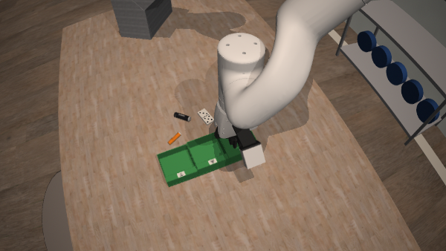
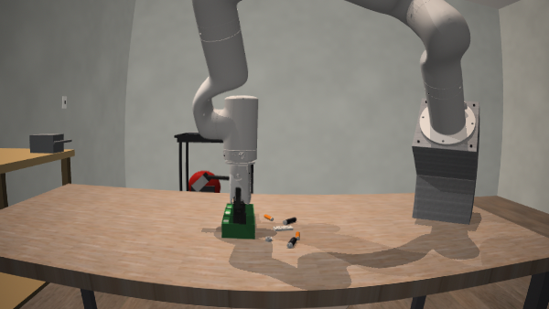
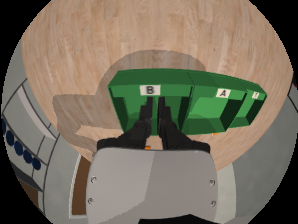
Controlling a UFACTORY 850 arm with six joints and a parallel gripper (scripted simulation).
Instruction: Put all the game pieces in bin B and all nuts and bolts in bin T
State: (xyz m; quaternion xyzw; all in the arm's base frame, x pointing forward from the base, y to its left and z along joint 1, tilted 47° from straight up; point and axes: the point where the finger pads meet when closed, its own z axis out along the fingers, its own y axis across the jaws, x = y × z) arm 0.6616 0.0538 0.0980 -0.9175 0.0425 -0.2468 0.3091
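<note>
Now: hand 8 cm past the grey nut, 5 cm to the right of it and 3 cm above it. Also, from my hand: orange battery (16 cm to the right, 6 cm behind, 3 cm below); green three-compartment bin row (8 cm to the right, 2 cm below, 1 cm ahead); white domino (11 cm behind, 6 cm to the right, 3 cm below).
</note>
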